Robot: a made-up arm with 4 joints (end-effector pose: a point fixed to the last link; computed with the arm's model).
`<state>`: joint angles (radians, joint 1 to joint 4).
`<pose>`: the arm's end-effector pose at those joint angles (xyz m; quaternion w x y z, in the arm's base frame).
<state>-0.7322 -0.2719 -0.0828 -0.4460</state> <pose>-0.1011 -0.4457 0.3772 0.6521 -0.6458 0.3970 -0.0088</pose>
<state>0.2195 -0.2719 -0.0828 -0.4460</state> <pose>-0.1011 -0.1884 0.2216 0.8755 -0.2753 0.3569 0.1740</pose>
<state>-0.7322 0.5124 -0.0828 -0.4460</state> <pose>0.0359 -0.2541 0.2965 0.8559 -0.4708 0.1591 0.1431</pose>
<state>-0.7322 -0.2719 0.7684 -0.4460</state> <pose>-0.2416 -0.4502 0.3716 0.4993 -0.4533 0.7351 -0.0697</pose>
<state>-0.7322 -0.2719 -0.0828 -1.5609</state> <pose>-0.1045 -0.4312 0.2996 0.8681 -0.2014 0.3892 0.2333</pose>
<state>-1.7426 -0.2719 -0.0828 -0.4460</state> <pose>-0.1011 -0.4602 0.6946 0.2581 -0.8807 0.3431 -0.1999</pose>
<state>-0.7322 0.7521 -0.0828 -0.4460</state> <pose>0.0636 -0.1818 0.3055 0.8932 -0.4015 0.0798 0.1862</pose>
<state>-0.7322 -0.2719 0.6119 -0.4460</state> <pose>-0.2161 -0.4568 0.3674 0.5352 -0.4960 0.6812 -0.0591</pose>
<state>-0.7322 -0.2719 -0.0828 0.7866</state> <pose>-0.1085 -0.3740 0.4249 0.1883 -0.9057 0.2669 -0.2702</pose>
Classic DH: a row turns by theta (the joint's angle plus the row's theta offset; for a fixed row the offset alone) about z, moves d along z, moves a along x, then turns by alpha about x. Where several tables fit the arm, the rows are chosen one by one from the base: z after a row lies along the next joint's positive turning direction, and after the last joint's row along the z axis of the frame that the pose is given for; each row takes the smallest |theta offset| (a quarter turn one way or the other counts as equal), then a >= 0, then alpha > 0; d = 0 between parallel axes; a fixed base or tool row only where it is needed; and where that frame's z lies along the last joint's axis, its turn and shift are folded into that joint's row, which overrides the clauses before.
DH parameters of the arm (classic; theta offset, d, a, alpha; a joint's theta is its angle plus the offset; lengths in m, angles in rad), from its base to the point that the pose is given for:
base (fixed): -1.5708 0.549 0.166 -1.5708
joint 1: 1.3783 -0.1638 0.0012 0.6513
joint 2: 0.2404 -0.0144 0.175 -2.2081
joint 3: -0.0187 0.0255 0.1162 -1.6701
joint 4: -0.3326 -0.1181 -0.0145 2.2471
tool (fixed): -0.9402 -0.094 0 0

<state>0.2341 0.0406 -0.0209 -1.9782</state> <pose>-0.0550 -0.0004 0.2413 0.7398 0.4659 0.0643 0.4812</pose>
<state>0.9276 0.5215 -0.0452 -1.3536</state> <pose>0.0374 0.1426 0.5324 0.6799 0.5864 -0.2012 0.3917</pose>
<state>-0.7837 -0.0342 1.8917 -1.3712</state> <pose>-0.3517 -0.2871 0.3846 0.4462 0.2107 0.8376 -0.2343</pose>
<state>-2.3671 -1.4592 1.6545 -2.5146</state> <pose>-0.4465 -0.1612 0.6277 0.5208 -0.3126 -0.4493 -0.6551</pose>
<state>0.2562 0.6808 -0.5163 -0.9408</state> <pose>0.0958 0.0073 0.4443 0.9197 0.1874 -0.2596 0.2271</pose>
